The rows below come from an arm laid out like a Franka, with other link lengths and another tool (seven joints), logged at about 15 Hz.
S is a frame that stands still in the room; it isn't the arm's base.
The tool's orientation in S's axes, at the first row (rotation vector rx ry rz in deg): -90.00, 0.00, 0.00
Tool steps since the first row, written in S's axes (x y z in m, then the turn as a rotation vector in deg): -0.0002, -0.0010, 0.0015, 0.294, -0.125, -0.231; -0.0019, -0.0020, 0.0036, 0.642, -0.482, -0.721; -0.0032, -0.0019, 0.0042, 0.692, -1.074, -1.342; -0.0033, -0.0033, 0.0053, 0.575, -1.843, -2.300; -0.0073, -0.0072, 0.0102, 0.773, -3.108, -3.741; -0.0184, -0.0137, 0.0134, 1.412, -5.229, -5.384; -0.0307, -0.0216, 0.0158, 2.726, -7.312, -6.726; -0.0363, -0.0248, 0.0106, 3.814, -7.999, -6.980; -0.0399, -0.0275, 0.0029, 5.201, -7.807, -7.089; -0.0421, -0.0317, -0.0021, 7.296, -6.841, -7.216
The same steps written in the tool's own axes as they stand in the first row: -0.0002, -0.0015, -0.0010, 0.294, 0.231, -0.125; -0.0019, -0.0036, -0.0020, 0.642, 0.721, -0.482; -0.0032, -0.0042, -0.0019, 0.692, 1.342, -1.074; -0.0033, -0.0053, -0.0033, 0.575, 2.300, -1.843; -0.0073, -0.0102, -0.0072, 0.773, 3.741, -3.108; -0.0184, -0.0134, -0.0137, 1.412, 5.384, -5.229; -0.0307, -0.0158, -0.0216, 2.726, 6.726, -7.312; -0.0363, -0.0106, -0.0248, 3.814, 6.980, -7.999; -0.0399, -0.0029, -0.0275, 5.201, 7.089, -7.807; -0.0421, 0.0021, -0.0317, 7.296, 7.216, -6.841
